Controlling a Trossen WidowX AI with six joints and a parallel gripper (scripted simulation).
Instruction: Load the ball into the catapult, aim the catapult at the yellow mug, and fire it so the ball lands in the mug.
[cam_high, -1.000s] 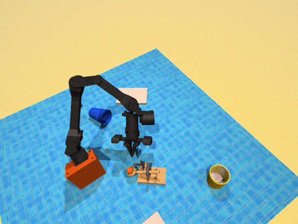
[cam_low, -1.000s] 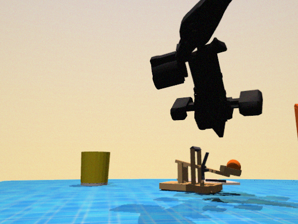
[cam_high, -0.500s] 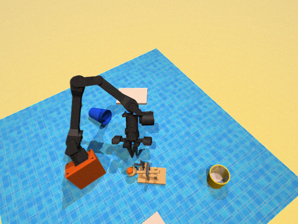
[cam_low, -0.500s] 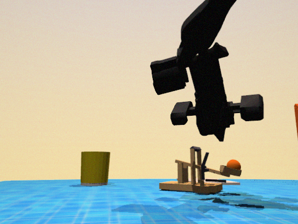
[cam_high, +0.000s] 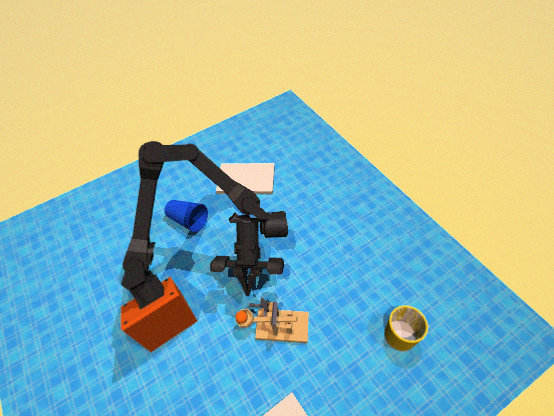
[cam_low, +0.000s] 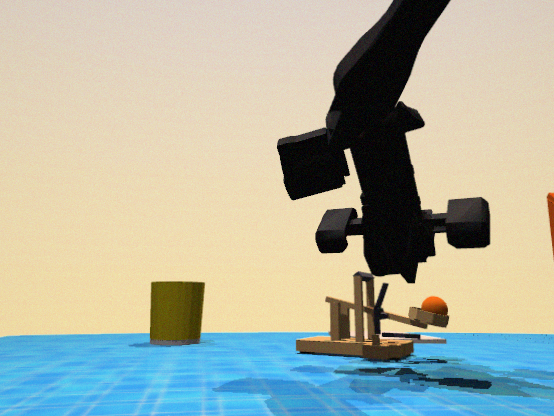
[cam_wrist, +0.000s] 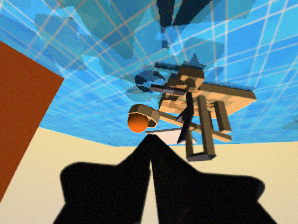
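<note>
Right now the orange ball is 4 cm behind my gripper tip, 3 cm to the right of it and 3 cm below it. Round my gripper tip: yellow mug: 29 cm ahead, 29 cm to the right, 7 cm below; white tile: 23 cm ahead, 42 cm to the left, 9 cm below; wooden catapult: 2 cm ahead, 5 cm to the right, 4 cm below.
</note>
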